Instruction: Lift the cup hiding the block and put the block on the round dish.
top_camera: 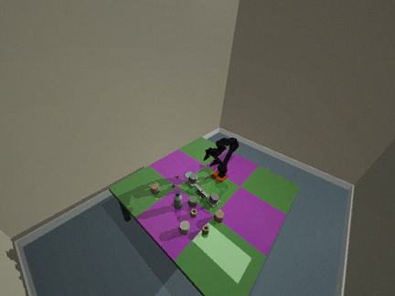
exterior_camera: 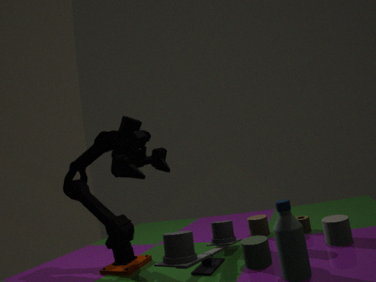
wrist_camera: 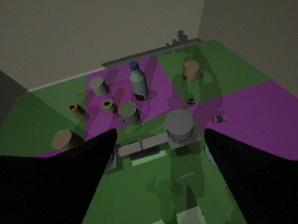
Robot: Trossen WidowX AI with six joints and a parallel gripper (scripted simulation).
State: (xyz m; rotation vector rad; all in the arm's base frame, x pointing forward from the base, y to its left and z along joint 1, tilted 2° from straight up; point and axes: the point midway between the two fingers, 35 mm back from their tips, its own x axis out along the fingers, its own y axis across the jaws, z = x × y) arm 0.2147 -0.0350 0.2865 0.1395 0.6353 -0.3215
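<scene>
The light-blue block lies 90 mm ahead of my gripper tip, 170 mm to the left of it and 240 mm below it. From my gripper tip the other things lie so: small balance 80 mm ahead, 40 mm to the left, 250 mm below; then grey cup 70 mm ahead, 100 mm to the right, 170 mm below; then grey-green cylinder 210 mm ahead, 40 mm to the left, 250 mm below.
</scene>
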